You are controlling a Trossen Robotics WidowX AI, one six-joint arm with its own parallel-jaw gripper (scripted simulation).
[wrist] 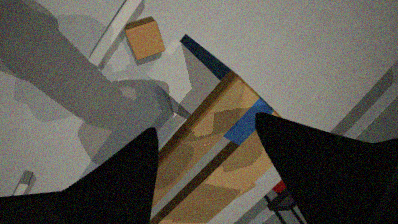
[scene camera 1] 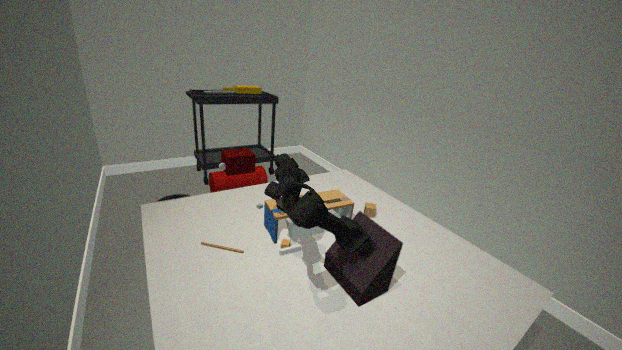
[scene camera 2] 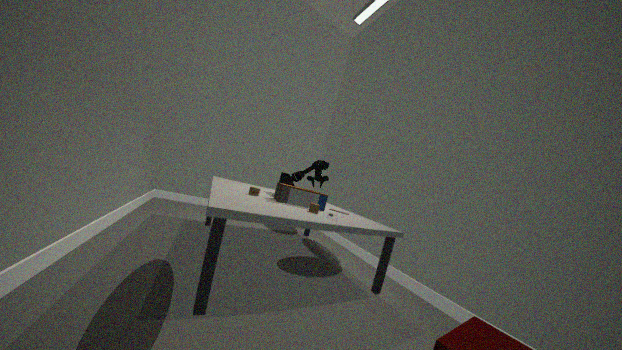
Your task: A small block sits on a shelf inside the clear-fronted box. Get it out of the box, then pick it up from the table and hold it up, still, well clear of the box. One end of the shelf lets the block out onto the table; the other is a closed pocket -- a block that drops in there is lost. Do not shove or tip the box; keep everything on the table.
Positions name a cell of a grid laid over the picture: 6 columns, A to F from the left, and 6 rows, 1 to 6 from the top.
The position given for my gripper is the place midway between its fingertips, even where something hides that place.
Observation:
In view: my gripper (wrist: D4) and a tan block (wrist: C1).

